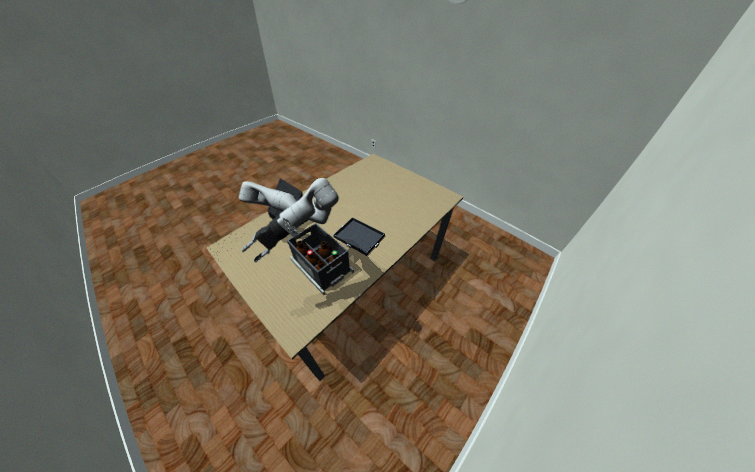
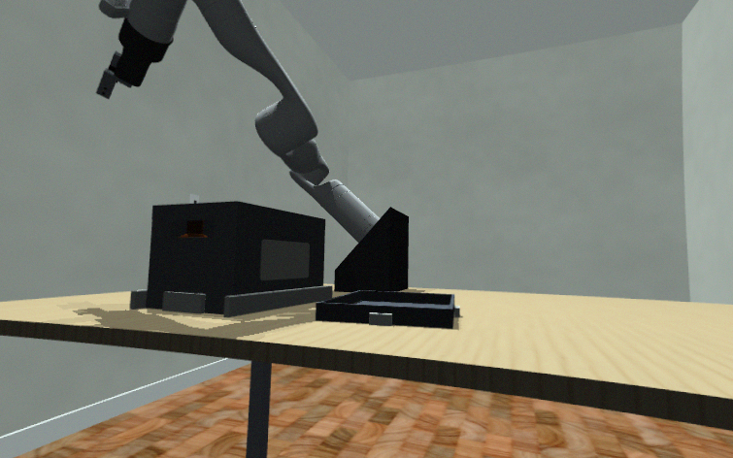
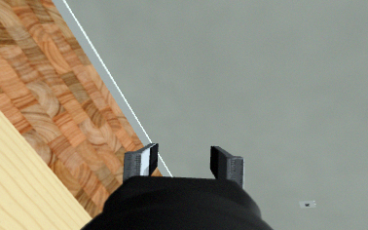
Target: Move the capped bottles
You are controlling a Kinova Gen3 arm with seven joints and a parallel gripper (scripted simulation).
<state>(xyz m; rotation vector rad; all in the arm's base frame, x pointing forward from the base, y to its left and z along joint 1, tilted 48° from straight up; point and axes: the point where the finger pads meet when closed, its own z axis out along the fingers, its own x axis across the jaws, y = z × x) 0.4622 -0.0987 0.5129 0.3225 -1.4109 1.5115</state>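
The dark crate is 50 mm behind my hand, 300 mm to the left of it and 360 mm below it. Round my hand: black tray 30 mm behind, 600 mm to the left, 430 mm below; then green-capped bottle 40 mm ahead, 330 mm to the left, 360 mm below.
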